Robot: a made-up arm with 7 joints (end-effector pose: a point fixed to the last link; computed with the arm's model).
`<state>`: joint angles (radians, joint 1 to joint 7).
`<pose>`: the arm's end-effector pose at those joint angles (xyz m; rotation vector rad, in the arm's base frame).
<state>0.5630 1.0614 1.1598 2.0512 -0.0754 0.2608 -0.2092</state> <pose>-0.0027 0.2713 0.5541 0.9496 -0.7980 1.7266</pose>
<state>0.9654 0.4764 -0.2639 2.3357 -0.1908 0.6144 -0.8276</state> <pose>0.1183 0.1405 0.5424 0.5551 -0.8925 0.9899</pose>
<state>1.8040 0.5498 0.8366 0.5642 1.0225 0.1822 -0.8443</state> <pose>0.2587 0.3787 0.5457 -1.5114 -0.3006 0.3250</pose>
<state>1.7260 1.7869 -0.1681 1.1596 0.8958 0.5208 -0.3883</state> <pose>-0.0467 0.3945 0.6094 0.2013 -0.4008 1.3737</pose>
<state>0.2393 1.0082 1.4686 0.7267 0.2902 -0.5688 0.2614</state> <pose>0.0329 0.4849 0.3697 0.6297 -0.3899 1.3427</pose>
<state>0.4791 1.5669 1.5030 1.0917 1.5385 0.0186 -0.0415</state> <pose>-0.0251 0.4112 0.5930 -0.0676 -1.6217 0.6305</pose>
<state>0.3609 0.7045 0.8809 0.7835 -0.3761 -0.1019 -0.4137</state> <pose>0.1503 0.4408 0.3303 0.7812 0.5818 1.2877</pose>
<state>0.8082 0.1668 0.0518 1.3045 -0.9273 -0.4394 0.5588</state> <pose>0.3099 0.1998 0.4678 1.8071 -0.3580 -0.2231</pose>
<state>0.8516 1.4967 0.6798 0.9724 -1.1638 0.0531 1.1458</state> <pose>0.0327 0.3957 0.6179 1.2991 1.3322 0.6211</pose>
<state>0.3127 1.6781 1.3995 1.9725 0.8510 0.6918 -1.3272</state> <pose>-0.0124 0.2104 0.6145 0.1261 -0.9971 1.7515</pose>
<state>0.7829 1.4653 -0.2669 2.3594 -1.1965 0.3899 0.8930</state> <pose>0.1253 0.1160 0.5120 2.7762 0.4012 0.7857</pose>
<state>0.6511 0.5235 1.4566 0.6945 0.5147 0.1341 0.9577</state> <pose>0.1666 0.4141 0.2486 -0.3093 -0.6686 0.3380</pose>
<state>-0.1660 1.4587 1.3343 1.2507 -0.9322 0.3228 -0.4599</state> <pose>0.0845 0.3434 0.6011 1.7726 0.4278 2.2550</pose>
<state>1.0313 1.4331 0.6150 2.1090 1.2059 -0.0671 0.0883</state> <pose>0.0249 0.2179 0.6159 1.1039 -1.6177 0.1460</pose>
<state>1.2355 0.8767 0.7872 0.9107 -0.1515 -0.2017 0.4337</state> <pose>0.1251 0.4486 0.5063 0.7143 -0.4861 0.8744</pose>
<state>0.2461 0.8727 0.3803 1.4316 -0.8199 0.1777 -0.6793</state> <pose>0.2169 0.3207 0.4543 1.8026 0.0882 1.4584</pose>
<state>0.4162 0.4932 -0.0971 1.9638 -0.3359 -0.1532 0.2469</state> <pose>0.2326 0.1780 0.4603 1.4507 -0.6726 -0.0987</pose>
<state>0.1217 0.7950 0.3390 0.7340 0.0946 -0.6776 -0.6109</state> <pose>0.1808 0.4181 0.2741 0.9478 0.0979 1.0442</pose>
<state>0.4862 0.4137 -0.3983 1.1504 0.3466 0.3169 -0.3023</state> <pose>0.3202 0.1933 0.2924 0.6956 0.5399 -0.0450</pose>
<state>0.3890 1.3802 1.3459 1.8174 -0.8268 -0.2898 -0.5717</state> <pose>-0.0240 0.2424 0.5900 -1.6654 0.9689 -2.3683</pose>
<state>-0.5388 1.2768 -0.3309 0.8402 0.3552 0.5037 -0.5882</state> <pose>0.1150 0.4199 0.2413 1.8072 1.8136 0.4570</pose>
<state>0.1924 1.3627 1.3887 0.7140 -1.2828 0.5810 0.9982</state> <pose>0.0241 0.4592 0.5281 0.4607 1.4982 0.7717</pose>
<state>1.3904 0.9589 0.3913 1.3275 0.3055 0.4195 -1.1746</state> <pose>0.0924 0.3678 0.5916 -0.3736 -0.3914 1.7698</pose>
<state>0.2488 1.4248 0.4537 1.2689 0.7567 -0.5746 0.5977</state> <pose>0.1912 0.3819 0.5335 1.4506 -0.6138 0.0098</pose>
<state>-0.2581 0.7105 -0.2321 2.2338 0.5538 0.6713 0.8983</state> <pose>0.1914 0.1410 0.3270 0.3999 0.3630 -1.6866</pose>
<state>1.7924 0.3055 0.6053 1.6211 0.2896 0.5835 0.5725</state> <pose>0.0910 0.3141 0.6114 0.3590 -1.3587 0.0211</pose>
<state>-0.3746 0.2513 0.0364 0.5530 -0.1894 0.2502 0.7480</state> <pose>0.0345 0.2524 0.0703 0.0371 1.6747 -1.0474</pose>
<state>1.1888 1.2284 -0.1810 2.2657 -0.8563 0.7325 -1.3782</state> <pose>0.0720 0.1371 0.5537 0.4837 -1.5320 2.6369</pose>
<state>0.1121 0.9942 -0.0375 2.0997 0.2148 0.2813 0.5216</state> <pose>0.2240 0.1923 0.4289 1.3721 -0.0005 -0.7470</pose>
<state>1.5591 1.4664 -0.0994 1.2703 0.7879 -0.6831 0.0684</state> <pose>0.0526 0.3708 0.6367 1.0413 -1.5446 0.9293</pose>
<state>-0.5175 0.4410 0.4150 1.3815 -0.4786 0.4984 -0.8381</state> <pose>0.1332 0.3141 0.2346 1.6030 1.2164 0.9806</pose>
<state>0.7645 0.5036 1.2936 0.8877 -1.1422 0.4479 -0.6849</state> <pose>0.1430 0.4218 0.3522 0.5014 1.2524 1.7376</pose>
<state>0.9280 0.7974 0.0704 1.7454 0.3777 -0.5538 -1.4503</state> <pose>0.2049 0.2605 0.5508 -0.4275 -1.2439 1.2216</pose>
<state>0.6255 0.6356 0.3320 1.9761 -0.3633 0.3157 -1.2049</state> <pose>0.1556 0.2452 0.5210 0.4776 -0.6468 1.9153</pose>
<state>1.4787 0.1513 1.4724 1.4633 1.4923 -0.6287 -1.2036</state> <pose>0.2004 0.3581 0.4486 -2.9781 -0.8608 0.3711</pose>
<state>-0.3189 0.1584 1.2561 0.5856 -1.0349 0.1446 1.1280</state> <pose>-0.0357 0.3297 0.1277 -0.2476 1.6287 -0.6949</pose>
